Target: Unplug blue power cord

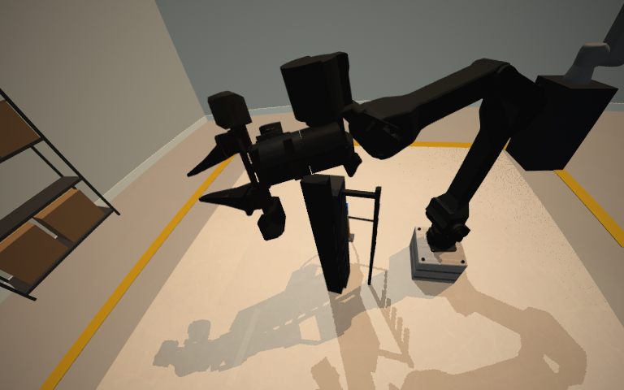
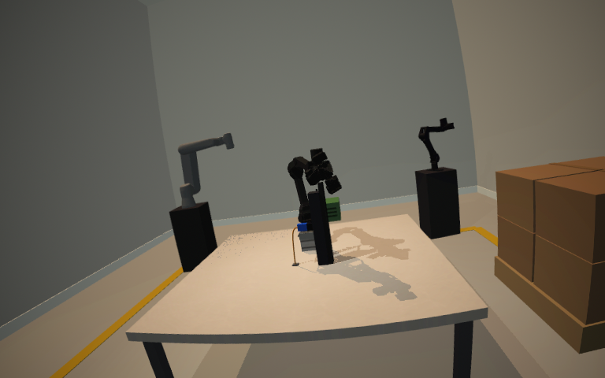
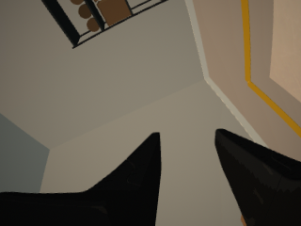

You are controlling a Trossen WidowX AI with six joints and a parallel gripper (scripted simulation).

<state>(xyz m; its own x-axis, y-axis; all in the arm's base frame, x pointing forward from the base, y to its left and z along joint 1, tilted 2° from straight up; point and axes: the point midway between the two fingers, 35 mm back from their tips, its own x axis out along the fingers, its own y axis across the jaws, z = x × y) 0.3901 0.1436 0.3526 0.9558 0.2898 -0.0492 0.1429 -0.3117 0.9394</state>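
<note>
The blue plug lies 170 mm behind my gripper tip, 150 mm to the right of it and 230 mm below it. The rest, counted from my gripper tip: black power strip 160 mm behind, 80 mm to the right, 260 mm below; grey anchor 190 mm behind, 240 mm to the right, 430 mm below.
</note>
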